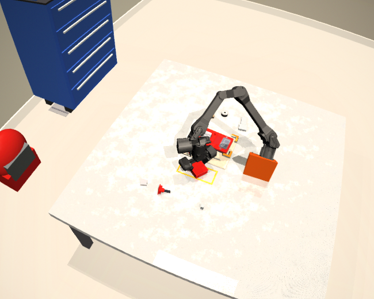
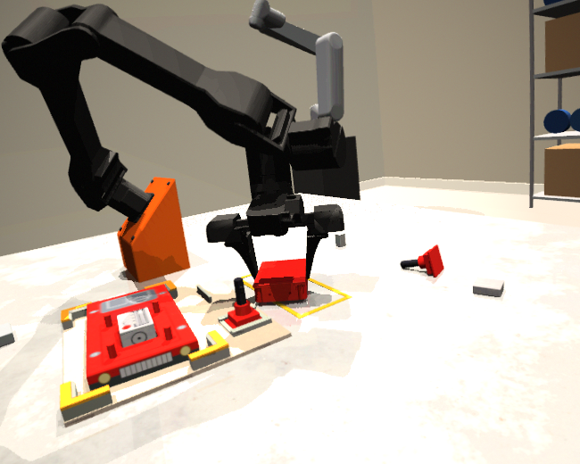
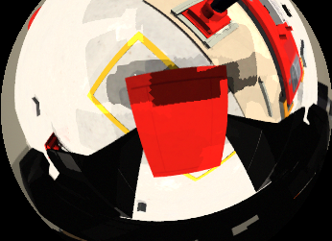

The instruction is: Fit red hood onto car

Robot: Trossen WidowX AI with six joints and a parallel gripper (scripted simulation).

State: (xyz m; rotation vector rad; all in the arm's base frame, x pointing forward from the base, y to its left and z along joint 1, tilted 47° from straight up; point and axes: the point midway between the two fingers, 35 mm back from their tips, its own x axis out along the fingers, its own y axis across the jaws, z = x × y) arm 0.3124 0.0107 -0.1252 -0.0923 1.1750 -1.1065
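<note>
Now: the grey engine block 200 mm to the right of my gripper tip, 10 mm ahead of it and 10 mm above it. The rest, counted from my gripper tip: hood 10 mm above.
</note>
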